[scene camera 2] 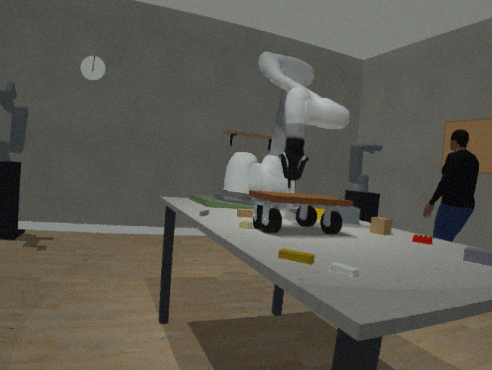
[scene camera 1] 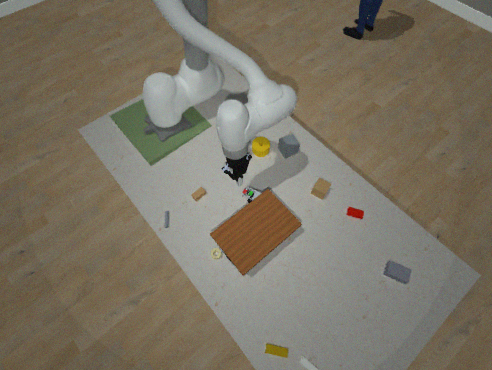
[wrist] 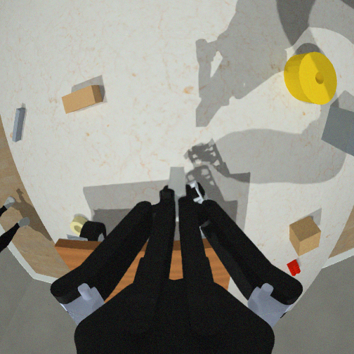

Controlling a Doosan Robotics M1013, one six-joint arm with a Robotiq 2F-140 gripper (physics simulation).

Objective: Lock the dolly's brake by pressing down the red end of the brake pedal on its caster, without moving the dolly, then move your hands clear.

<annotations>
dolly: scene camera 2; scene camera 1; wrist 74, 250
same spot on dolly: (scene camera 1: 246, 238) = (scene camera 2: 286, 194)
</annotations>
